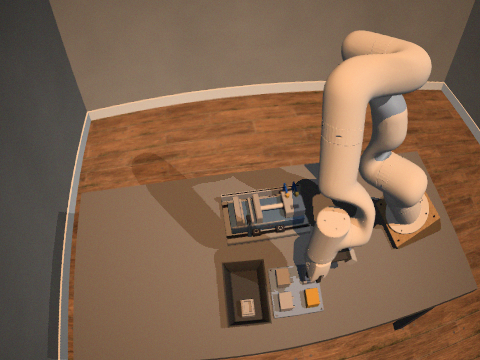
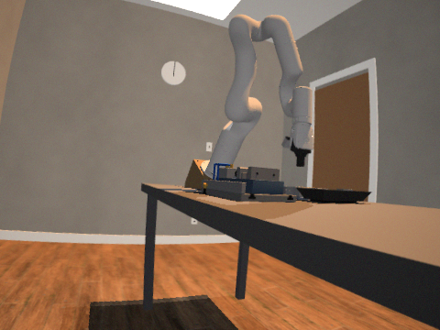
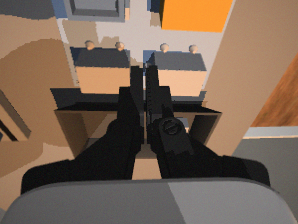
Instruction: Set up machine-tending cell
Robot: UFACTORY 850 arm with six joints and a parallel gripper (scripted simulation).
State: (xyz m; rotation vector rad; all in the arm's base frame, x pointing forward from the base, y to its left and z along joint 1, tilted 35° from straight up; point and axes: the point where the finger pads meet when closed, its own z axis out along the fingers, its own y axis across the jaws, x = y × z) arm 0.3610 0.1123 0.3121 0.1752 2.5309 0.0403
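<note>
My gripper is now 5 cm to the right of the brass blank and 12 cm above it. The rest, counted from my hand: vise (4 cm ahead, 31 cm to the right, 11 cm below).
</note>
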